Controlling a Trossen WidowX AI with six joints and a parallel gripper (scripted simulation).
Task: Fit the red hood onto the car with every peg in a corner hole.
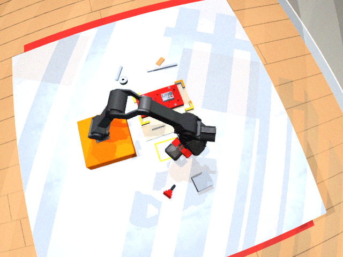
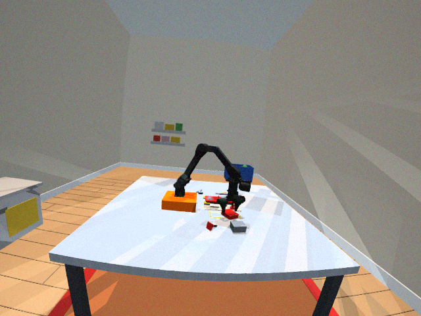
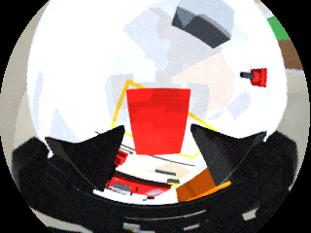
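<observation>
Now: gripper tip right at the red hood. From my gripper tip the other things lie so: grey block 10 mm ahead, 170 mm to the right; then grey bar 30 mm ahead, 400 mm to the left, 10 mm below; then engine block 240 mm to the left.
</observation>
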